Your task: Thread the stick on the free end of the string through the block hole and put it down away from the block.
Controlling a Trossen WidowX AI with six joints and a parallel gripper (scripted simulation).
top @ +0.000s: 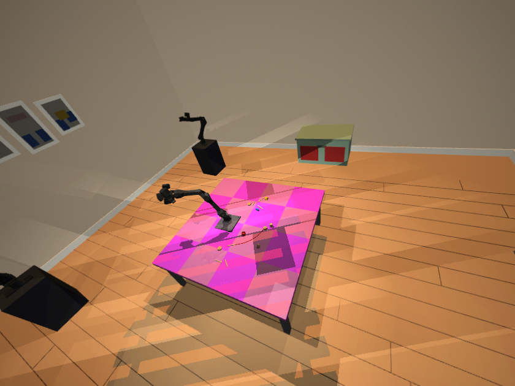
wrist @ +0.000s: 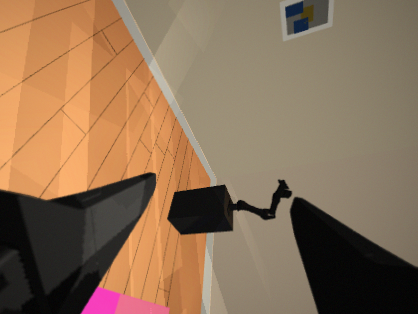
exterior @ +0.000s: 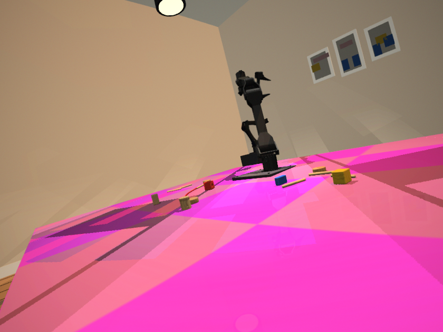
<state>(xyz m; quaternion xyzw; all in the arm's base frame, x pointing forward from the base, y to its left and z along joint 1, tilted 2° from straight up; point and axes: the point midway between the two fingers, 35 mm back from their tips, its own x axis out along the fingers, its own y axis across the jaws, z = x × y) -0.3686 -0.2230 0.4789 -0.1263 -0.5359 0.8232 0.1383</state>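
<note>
Right now the red block is 690 mm ahead of my gripper tip, 110 mm to the left of it and 460 mm below it. Round my gripper tip: blue block 660 mm ahead, 430 mm to the left, 460 mm below; then thin wooden stick 650 mm ahead, 30 mm to the right, 470 mm below; then round wooden button 850 mm ahead, 240 mm to the left, 470 mm below.
</note>
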